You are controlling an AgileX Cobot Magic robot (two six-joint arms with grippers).
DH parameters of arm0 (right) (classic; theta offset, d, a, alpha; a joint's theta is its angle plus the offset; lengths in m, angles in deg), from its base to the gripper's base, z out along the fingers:
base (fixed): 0 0 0 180
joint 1: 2.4 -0.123 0 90
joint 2: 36.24 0 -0.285 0
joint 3: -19.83 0 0.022 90
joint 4: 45.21 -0.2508 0 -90
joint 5: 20.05 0 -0.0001 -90
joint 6: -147.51 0.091 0 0
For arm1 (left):
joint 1: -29.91 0.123 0 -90
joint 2: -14.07 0 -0.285 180
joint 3: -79.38 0 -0.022 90
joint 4: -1.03 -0.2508 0 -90
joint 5: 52.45 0 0.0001 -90
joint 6: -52.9 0.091 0 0
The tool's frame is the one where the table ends.
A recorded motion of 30 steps. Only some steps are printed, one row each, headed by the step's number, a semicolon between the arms.
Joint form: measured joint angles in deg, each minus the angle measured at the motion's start. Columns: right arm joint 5, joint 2, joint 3, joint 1, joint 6, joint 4; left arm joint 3, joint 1, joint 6, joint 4, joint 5, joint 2.
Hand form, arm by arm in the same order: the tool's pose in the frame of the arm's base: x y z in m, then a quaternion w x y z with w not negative. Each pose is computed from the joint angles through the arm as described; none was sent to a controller.
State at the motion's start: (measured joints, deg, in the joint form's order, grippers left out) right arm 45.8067 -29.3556 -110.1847 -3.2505 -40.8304 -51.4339; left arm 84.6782 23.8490 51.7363 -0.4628 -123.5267 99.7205
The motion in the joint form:
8: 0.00 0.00 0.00 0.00 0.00 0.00; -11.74 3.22 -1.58 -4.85 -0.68 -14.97
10: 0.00 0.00 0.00 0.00 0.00 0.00; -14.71 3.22 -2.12 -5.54 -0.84 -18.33
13: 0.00 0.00 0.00 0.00 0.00 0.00; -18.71 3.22 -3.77 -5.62 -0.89 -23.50
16: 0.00 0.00 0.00 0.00 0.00 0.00; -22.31 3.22 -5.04 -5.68 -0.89 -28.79
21: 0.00 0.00 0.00 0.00 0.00 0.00; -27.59 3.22 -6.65 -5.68 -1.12 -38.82
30: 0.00 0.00 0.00 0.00 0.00 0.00; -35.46 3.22 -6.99 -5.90 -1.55 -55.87
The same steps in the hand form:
8: -0.0088 0.0089 0.2638 0.48106 -0.07445 0.87322 0.02275; 0.1924 0.0000 0.3919 0.27022 0.00341 0.96187 0.04215
10: -0.0088 0.0089 0.2638 0.48106 -0.07445 0.87322 0.02275; 0.1766 0.0018 0.3878 0.27257 -0.00114 0.96100 0.04679
13: -0.0088 0.0089 0.2638 0.48106 -0.07445 0.87322 0.02275; 0.1532 0.0031 0.3826 0.28261 -0.01555 0.95815 0.04294
16: -0.0088 0.0089 0.2638 0.48106 -0.07445 0.87322 0.02275; 0.1302 0.0044 0.3777 0.29716 -0.02695 0.95364 0.03924
21: -0.0088 0.0089 0.2638 0.48106 -0.07445 0.87322 0.02275; 0.0885 0.0064 0.3703 0.33491 -0.04253 0.94076 0.03157
30: -0.0088 0.0089 0.2638 0.48106 -0.07445 0.87322 0.02275; 0.0258 0.0099 0.3482 0.40565 -0.04946 0.91234 0.02533

